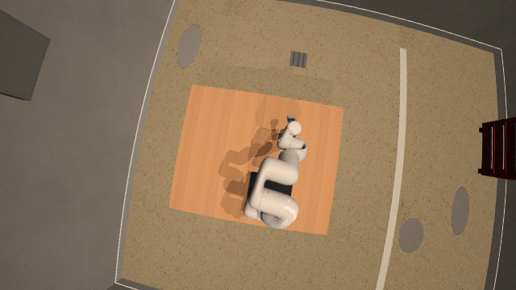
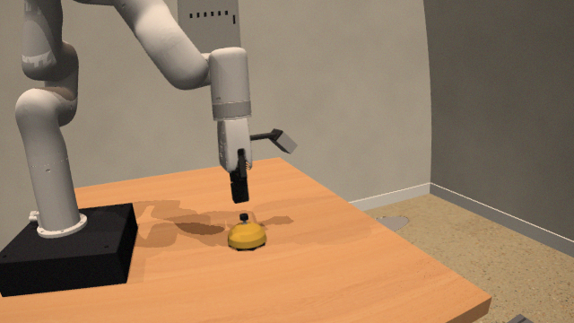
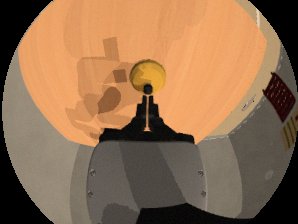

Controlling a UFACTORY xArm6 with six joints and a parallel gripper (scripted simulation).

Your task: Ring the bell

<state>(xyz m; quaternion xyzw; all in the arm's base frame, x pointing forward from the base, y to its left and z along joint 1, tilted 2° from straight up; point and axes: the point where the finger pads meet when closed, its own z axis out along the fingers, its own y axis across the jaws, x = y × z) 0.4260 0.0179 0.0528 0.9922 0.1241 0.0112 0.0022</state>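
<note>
My hand is 6 cm above the black button. Round my hand: yellow bell: 8 cm below.
</note>
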